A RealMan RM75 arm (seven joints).
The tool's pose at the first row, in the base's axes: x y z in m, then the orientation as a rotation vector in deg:
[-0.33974, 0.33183, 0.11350, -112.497, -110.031, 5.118]
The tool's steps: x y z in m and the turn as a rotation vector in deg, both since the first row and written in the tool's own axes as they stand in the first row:
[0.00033, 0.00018, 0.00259, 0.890, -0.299, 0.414]
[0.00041, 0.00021, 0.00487, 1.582, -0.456, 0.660]
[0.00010, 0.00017, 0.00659, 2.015, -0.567, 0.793]
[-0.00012, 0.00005, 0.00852, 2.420, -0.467, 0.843]
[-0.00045, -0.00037, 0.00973, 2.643, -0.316, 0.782]
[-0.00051, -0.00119, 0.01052, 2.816, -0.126, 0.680]
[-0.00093, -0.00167, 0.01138, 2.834, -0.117, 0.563]
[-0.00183, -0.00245, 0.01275, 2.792, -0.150, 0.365]
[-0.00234, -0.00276, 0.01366, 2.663, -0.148, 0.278]
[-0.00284, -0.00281, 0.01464, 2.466, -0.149, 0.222]
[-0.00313, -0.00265, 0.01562, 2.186, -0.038, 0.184]
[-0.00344, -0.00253, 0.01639, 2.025, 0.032, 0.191]
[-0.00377, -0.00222, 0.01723, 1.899, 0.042, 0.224]
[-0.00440, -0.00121, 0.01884, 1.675, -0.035, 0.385]
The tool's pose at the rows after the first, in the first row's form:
[-0.34036, 0.33275, 0.11113, -112.419, -109.454, 6.367]
[-0.34104, 0.33335, 0.10904, -112.256, -109.029, 7.239]
[-0.34163, 0.33345, 0.10740, -112.136, -108.789, 7.789]
[-0.34236, 0.33368, 0.10561, -111.888, -108.511, 8.079]
[-0.34316, 0.33363, 0.10455, -111.636, -108.384, 8.117]
[-0.34419, 0.33374, 0.10407, -111.366, -108.293, 8.060]
[-0.34494, 0.33352, 0.10334, -111.238, -108.392, 8.035]
[-0.34616, 0.33295, 0.10212, -111.085, -108.620, 7.976]
[-0.34677, 0.33266, 0.10127, -111.085, -108.757, 7.831]
[-0.34715, 0.33239, 0.10027, -111.160, -108.893, 7.634]
[-0.34732, 0.33234, 0.09925, -111.271, -108.978, 7.253]
[-0.34747, 0.33222, 0.09843, -111.361, -108.995, 7.035]
[-0.34745, 0.33210, 0.09749, -111.472, -109.009, 6.917]
[-0.34704, 0.33187, 0.09554, -111.798, -108.995, 6.829]

